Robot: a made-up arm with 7 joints. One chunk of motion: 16 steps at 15 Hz.
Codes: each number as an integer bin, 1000 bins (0 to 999) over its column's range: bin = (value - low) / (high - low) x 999, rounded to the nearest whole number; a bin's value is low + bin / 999 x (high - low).
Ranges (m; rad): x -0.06..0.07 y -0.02..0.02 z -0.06..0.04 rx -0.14..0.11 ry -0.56..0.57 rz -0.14..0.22
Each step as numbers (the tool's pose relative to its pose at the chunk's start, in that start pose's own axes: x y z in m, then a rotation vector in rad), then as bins.
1 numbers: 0.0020 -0.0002 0.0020 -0.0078 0.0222 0.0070
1 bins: 476 495 619 528 515 408
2 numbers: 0.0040 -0.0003 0.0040 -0.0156 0.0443 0.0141
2 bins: 492 492 639 497 534 428
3 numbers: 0.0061 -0.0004 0.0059 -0.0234 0.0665 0.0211
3 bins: 508 490 658 466 554 447
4 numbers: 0.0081 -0.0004 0.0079 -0.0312 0.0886 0.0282
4 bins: 523 490 678 435 573 467
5 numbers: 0.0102 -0.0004 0.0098 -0.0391 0.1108 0.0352
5 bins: 539 490 697 403 593 486
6 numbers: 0.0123 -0.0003 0.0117 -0.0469 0.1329 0.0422
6 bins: 556 492 716 372 613 506
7 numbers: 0.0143 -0.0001 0.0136 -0.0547 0.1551 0.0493
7 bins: 571 497 735 341 632 525
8 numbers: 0.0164 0.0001 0.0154 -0.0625 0.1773 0.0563
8 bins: 587 502 753 310 652 545
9 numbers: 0.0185 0.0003 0.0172 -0.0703 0.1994 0.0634
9 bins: 603 507 771 279 671 564
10 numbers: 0.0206 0.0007 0.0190 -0.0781 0.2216 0.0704
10 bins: 619 517 789 247 691 584
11 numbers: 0.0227 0.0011 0.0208 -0.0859 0.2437 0.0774
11 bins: 636 527 807 216 711 603
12 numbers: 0.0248 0.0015 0.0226 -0.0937 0.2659 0.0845
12 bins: 652 537 825 185 730 623
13 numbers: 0.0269 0.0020 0.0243 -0.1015 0.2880 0.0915
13 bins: 668 549 842 154 750 642
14 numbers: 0.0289 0.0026 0.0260 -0.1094 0.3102 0.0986
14 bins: 683 564 859 122 769 662
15 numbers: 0.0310 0.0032 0.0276 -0.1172 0.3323 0.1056
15 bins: 699 579 875 91 789 682
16 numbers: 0.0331 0.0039 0.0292 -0.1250 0.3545 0.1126
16 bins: 715 597 891 60 808 701
